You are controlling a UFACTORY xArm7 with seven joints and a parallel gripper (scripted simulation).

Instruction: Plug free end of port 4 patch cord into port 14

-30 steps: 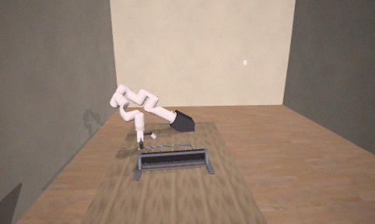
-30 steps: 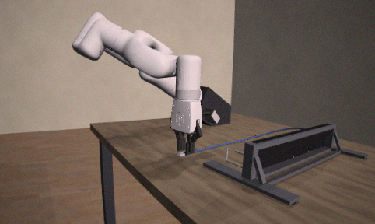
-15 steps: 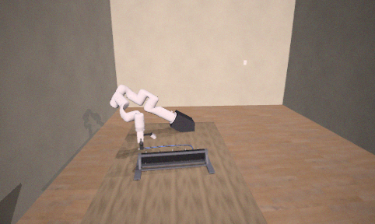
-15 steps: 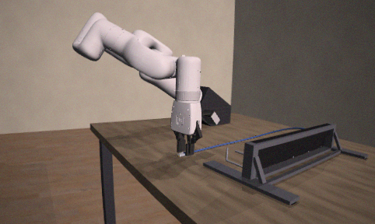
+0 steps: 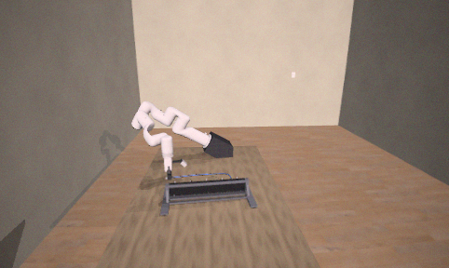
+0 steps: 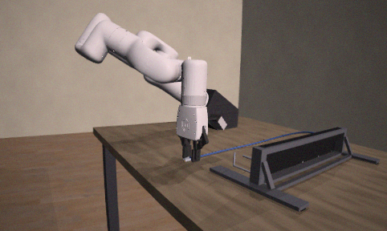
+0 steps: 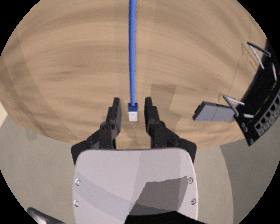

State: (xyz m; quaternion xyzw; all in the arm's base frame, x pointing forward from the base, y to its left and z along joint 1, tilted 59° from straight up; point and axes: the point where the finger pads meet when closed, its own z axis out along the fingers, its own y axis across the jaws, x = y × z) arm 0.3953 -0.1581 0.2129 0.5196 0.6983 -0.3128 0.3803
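The pale plug lies 20 mm to the right of my hand and 10 mm below it.
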